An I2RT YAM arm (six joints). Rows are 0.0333 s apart.
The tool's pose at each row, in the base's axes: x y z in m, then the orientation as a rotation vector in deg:
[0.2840 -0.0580 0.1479 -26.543 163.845 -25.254]
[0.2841 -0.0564 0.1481 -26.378 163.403 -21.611]
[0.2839 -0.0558 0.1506 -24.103 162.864 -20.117]
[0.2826 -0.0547 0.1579 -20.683 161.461 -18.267]
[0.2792 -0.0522 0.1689 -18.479 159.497 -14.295]
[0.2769 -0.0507 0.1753 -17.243 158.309 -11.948]
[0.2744 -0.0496 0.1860 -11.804 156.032 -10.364]
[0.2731 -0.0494 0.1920 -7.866 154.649 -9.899]
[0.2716 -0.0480 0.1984 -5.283 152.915 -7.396]
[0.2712 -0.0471 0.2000 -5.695 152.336 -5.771]
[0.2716 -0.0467 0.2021 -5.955 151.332 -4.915]
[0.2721 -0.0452 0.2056 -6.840 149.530 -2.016]
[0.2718 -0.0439 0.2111 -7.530 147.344 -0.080]
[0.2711 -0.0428 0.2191 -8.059 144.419 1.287]
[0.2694 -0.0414 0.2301 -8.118 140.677 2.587]
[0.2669 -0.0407 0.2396 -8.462 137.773 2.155]
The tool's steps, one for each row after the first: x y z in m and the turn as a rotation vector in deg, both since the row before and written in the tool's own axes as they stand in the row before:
[-0.0007 0.0014 -0.0006 -2.212 -1.282 0.459]
[-0.0005 -0.0001 -0.0025 -0.617 -0.960 1.702]
[-0.0006 -0.0006 -0.0074 -0.566 -1.870 2.555]
[-0.0002 0.0003 -0.0118 -2.053 -2.684 1.991]
[-0.0002 0.0006 -0.0069 -1.250 -1.567 1.146]
[-0.0015 -0.0004 -0.0109 -0.029 -2.610 4.015]
[-0.0011 -0.0006 -0.0060 0.415 -1.450 2.856]
[-0.0015 0.0006 -0.0065 -1.206 -1.909 2.266]
[-0.0004 0.0007 -0.0017 -1.183 -0.677 -0.006]
[-0.0014 0.0002 -0.0017 -0.595 -1.048 -0.031]
[-0.0022 0.0012 -0.0029 -2.134 -1.924 -0.108]
[-0.0026 0.0011 -0.0049 -1.426 -2.236 -0.167]
[-0.0038 0.0009 -0.0071 -0.984 -2.943 -0.201]
[-0.0051 0.0014 -0.0099 -0.827 -3.769 0.082]
[-0.0041 0.0009 -0.0089 0.310 -2.863 -0.524]

